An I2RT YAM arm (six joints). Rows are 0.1 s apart.
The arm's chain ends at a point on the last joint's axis. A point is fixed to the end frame.
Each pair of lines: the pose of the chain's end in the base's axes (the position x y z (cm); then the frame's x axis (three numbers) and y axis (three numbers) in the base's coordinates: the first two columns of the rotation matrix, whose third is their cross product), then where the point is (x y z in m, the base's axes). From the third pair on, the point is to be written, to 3 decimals.
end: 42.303 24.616 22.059 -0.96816 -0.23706 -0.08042 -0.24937 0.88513 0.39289
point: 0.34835 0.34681 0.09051
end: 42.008 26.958 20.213 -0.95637 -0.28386 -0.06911 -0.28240 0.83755 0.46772
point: 0.33570 0.37547 0.08258
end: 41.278 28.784 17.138 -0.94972 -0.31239 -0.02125 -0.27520 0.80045 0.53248
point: 0.317 0.397 0.064
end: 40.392 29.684 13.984 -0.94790 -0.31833 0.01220 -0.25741 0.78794 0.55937
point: 0.303 0.408 0.039
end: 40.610 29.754 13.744 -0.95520 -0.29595 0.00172 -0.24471 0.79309 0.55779
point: 0.309 0.411 0.035
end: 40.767 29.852 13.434 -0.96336 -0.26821 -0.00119 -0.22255 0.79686 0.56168
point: 0.314 0.415 0.033
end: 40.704 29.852 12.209 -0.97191 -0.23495 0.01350 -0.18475 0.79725 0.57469
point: 0.316 0.419 0.024
